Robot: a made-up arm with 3 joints.
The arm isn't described. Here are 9 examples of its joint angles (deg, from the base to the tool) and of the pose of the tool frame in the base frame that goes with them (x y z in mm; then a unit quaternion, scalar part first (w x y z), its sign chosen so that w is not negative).
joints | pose
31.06 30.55 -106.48 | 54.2 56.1 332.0 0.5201 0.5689 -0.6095 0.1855
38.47 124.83 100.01 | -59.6 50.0 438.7 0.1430 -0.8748 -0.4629 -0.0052
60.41 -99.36 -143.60 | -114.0 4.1 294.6 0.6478 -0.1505 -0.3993 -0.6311
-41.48 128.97 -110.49 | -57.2 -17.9 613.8 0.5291 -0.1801 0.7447 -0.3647
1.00 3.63 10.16 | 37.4 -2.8 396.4 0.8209 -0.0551 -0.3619 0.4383
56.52 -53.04 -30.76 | -93.3 -67.6 325.5 0.9804 -0.0770 0.1562 0.0920
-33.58 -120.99 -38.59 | -137.3 13.5 469.3 0.7384 0.5755 0.3508 0.0228
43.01 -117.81 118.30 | -64.6 -9.6 333.3 0.0548 0.2207 0.7547 0.6154
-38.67 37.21 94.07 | -4.6 -37.6 544.6 0.7503 -0.5413 -0.3116 0.2166
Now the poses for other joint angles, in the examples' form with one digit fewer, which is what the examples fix.
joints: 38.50 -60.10 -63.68
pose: -97 -12 311 0.979 0.145 -0.058 -0.129
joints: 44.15 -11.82 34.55
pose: 11 -44 356 0.736 -0.350 0.162 0.556
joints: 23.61 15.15 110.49
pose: 37 43 428 0.370 -0.750 0.208 0.508
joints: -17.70 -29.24 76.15
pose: 27 7 447 0.706 -0.247 0.007 0.664
